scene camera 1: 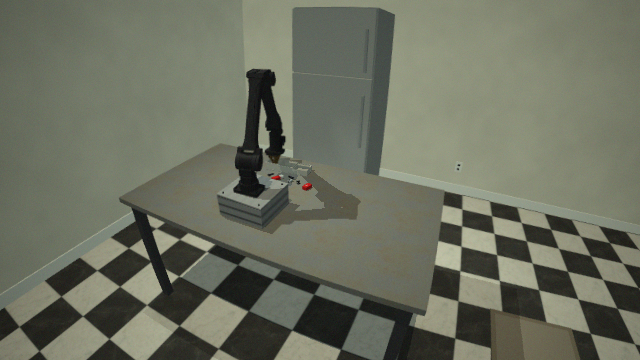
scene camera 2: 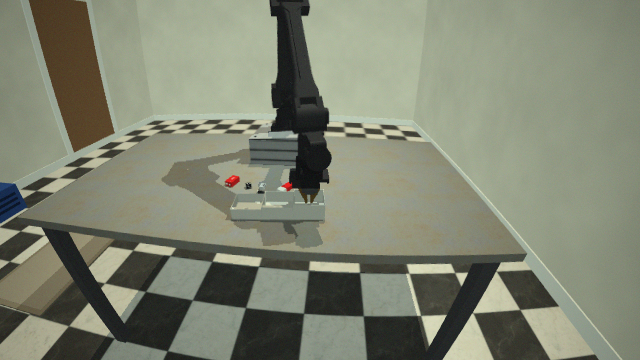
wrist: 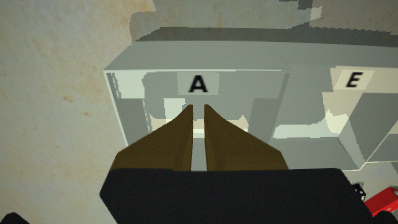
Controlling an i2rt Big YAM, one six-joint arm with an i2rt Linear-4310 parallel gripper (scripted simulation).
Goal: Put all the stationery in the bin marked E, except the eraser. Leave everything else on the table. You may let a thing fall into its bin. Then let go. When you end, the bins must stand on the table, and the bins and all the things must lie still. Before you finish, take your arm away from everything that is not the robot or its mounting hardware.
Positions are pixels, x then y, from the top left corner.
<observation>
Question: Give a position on a joined bins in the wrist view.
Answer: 332, 113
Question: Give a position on a joined bins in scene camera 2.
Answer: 272, 205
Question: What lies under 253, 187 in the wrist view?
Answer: My gripper.
</observation>
